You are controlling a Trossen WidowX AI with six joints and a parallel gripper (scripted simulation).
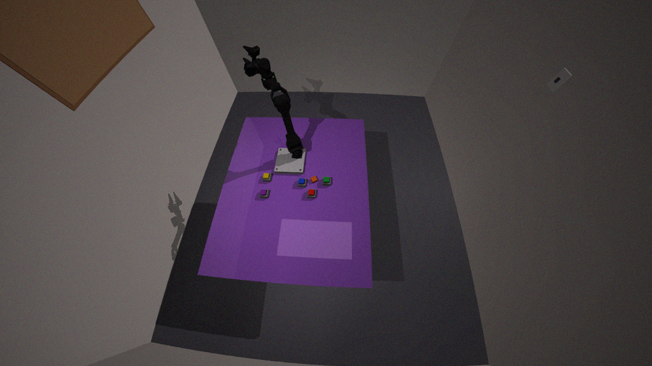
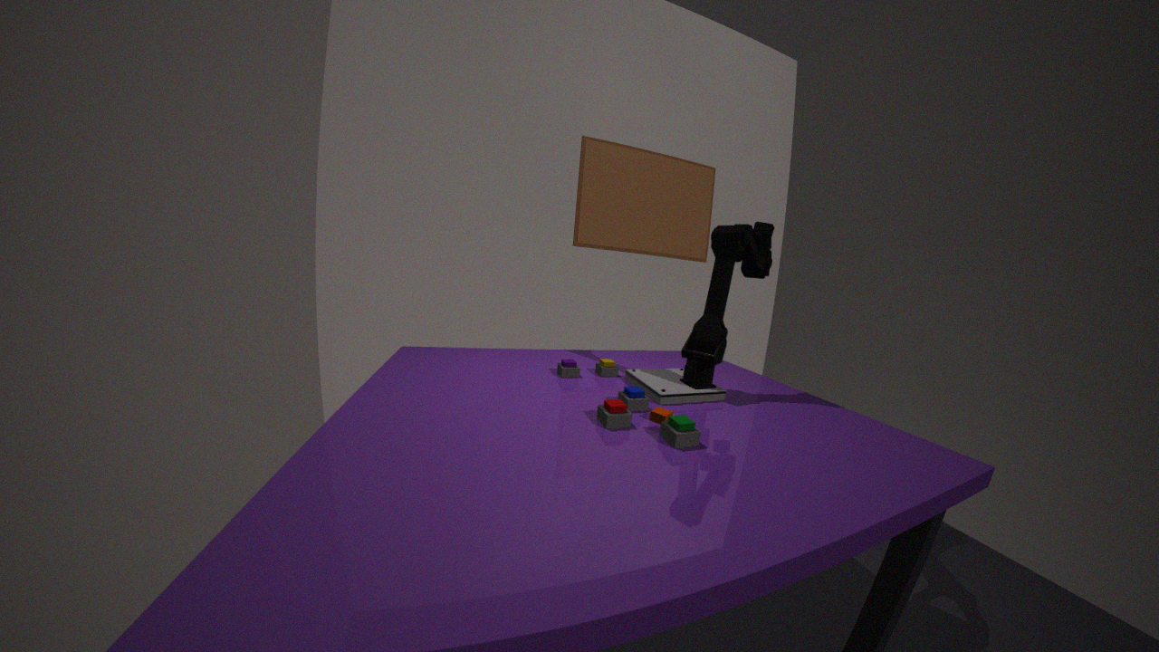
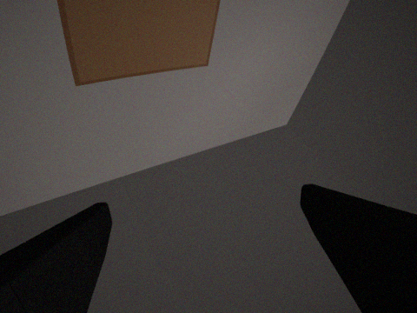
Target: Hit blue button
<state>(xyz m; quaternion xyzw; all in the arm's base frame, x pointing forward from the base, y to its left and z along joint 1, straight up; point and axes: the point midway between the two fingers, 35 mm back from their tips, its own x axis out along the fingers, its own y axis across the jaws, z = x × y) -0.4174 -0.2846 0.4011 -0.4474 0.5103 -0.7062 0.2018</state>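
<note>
Right now the blue button is 630 mm ahead of my gripper tip, 360 mm to the left of it and 410 mm below it. Round my gripper tip: purple button 710 mm ahead, 140 mm to the left, 410 mm below; yellow button 600 mm ahead, 140 mm to the left, 410 mm below; small orange block 610 mm ahead, 430 mm to the left, 430 mm below.
</note>
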